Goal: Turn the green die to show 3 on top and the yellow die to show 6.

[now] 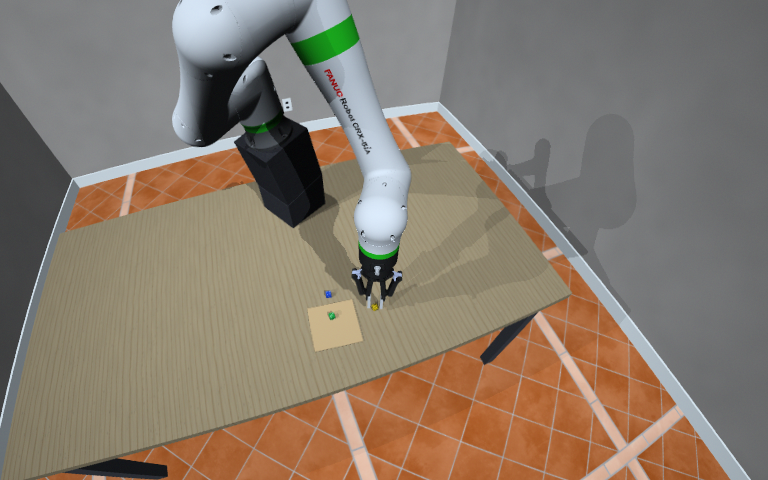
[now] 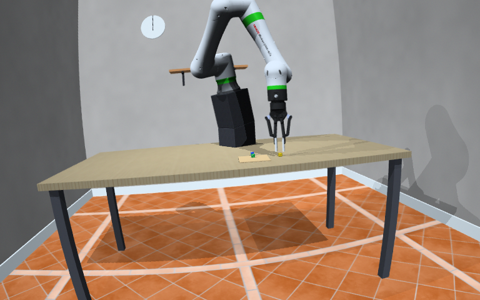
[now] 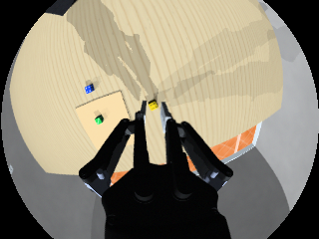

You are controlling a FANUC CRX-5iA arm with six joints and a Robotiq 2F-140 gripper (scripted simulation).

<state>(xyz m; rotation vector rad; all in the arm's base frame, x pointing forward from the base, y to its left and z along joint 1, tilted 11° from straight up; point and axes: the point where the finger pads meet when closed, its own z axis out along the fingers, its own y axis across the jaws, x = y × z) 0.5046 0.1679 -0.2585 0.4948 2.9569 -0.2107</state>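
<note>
Now: the yellow die 50 mm below my hand. From my hand the other things lie so: tan mat 130 mm to the right, 50 mm below, 20 mm ahead; then blue die 130 mm to the right, 80 mm behind, 50 mm below; then green die 130 mm to the right, 40 mm below.
</note>
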